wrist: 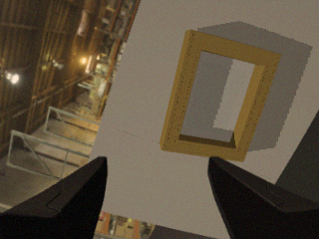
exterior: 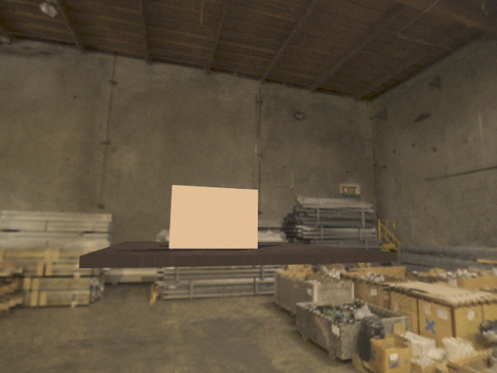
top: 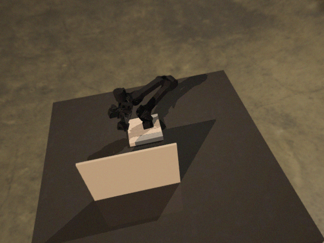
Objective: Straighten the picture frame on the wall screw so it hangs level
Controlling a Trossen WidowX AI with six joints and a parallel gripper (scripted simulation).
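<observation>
Right now my gripper tip is 20 cm short of the yellow picture frame, 3 cm to the left of it and 9 cm above it. The rest, counted from my gripper tip: wall panel (21 cm ahead, 1 cm to the right, 11 cm below).
</observation>
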